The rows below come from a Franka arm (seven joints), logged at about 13 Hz.
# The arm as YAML. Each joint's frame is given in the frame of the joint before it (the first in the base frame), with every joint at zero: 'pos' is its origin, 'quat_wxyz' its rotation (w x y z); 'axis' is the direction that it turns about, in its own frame. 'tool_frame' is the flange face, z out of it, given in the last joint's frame.
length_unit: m
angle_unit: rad
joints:
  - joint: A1
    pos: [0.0, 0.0, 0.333]
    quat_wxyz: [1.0, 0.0, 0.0, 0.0]
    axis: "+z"
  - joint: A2
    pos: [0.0, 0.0, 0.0]
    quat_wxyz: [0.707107, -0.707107, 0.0, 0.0]
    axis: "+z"
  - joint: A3
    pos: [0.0, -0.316, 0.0]
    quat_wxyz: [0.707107, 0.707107, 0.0, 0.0]
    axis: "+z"
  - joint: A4
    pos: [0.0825, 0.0, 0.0]
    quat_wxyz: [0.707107, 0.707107, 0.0, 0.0]
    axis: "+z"
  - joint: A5
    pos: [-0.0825, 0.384, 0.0]
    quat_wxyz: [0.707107, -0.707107, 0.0, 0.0]
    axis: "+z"
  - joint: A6
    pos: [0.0, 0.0, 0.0]
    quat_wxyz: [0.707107, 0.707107, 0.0, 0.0]
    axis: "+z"
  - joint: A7
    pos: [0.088, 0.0, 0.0]
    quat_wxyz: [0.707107, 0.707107, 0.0, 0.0]
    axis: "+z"
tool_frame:
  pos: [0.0, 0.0, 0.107]
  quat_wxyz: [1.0, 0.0, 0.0, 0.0]
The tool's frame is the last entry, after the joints.
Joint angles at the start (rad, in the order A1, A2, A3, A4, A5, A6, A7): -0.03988 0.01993 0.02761 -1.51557 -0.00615 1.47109 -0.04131
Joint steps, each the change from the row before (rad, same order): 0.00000 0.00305 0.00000 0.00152 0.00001 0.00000 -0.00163; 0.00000 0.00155 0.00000 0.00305 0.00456 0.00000 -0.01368; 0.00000 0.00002 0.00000 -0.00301 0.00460 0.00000 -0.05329; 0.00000 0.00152 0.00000 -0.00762 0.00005 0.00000 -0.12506; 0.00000 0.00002 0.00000 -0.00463 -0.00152 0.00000 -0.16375; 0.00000 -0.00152 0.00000 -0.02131 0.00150 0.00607 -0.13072; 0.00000 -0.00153 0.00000 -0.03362 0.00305 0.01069 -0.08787; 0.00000 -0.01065 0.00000 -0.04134 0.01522 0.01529 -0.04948; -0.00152 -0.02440 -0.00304 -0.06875 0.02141 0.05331 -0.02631; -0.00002 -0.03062 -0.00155 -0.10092 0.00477 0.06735 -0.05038; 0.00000 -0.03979 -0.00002 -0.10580 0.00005 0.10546 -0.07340; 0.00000 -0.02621 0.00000 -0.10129 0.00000 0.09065 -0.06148
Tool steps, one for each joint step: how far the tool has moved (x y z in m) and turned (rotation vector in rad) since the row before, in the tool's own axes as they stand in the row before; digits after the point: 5 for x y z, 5 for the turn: 0.00099 0.00006 0.00092 0.00016 -0.00152 -0.00164; 0.00050 -0.00049 -0.00059 0.00450 0.00173 -0.01413; 0.00007 -0.00053 0.00140 0.00481 -0.00264 -0.05375; 0.00058 0.00008 0.00433 0.00166 -0.00899 -0.12504; 0.00002 0.00019 0.00215 0.00001 -0.00489 -0.16359; 0.00038 -0.00002 0.00852 0.00745 -0.01163 -0.13081; 0.00084 0.00013 0.01385 0.01414 -0.01635 -0.08799; -0.00045 -0.00242 0.01238 0.02117 -0.00340 -0.05017; -0.00223 -0.00122 0.01499 0.01090 0.02054 -0.02117; -0.00487 -0.00197 0.02626 0.00503 0.00066 -0.04546; -0.00502 -0.00275 0.02127 -0.02865 0.02727 -0.07009; -0.00565 -0.00348 0.02743 -0.01261 0.00938 -0.05788
